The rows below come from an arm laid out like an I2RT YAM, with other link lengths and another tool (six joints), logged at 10 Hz.
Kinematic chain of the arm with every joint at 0, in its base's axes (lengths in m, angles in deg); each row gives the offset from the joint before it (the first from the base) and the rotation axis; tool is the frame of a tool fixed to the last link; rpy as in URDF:
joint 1: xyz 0 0 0.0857 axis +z
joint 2: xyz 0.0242 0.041 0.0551 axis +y
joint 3: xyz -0.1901 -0.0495 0 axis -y
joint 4: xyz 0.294 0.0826 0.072 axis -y
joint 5: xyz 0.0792 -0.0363 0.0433 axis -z
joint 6: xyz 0.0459 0 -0.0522 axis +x
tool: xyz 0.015 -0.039 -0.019 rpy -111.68 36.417 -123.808
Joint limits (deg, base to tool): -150..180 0..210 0..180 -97..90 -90..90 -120..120
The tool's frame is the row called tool.
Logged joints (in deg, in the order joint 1, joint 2, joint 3, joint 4, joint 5, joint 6), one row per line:
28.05, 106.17, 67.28, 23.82, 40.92, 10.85
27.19, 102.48, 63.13, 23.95, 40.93, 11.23
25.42, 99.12, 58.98, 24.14, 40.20, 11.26
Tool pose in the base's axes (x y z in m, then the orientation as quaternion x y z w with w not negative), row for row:
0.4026, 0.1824, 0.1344, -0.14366, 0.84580, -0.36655, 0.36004
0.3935, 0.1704, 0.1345, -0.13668, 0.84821, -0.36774, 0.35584
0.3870, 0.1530, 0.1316, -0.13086, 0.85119, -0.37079, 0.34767
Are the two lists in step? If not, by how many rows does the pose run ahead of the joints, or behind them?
They are in step.
